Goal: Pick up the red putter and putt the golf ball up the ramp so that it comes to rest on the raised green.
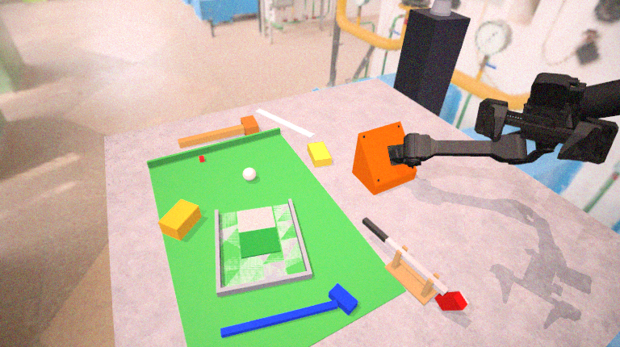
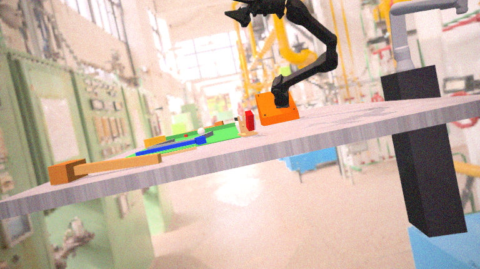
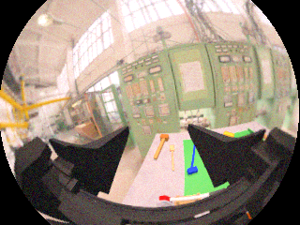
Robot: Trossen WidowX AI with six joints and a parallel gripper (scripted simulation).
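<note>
Now: gripper tip 390 mm above the red putter, 80 mm to the left of it and 30 mm short of it. Round my gripper tip: green mat 440 mm below, 380 mm to the right, 330 mm ahead; blue putter 430 mm below, 320 mm ahead, 90 mm to the right; wooden stand 410 mm below, 70 mm to the right, 30 mm ahead.
</note>
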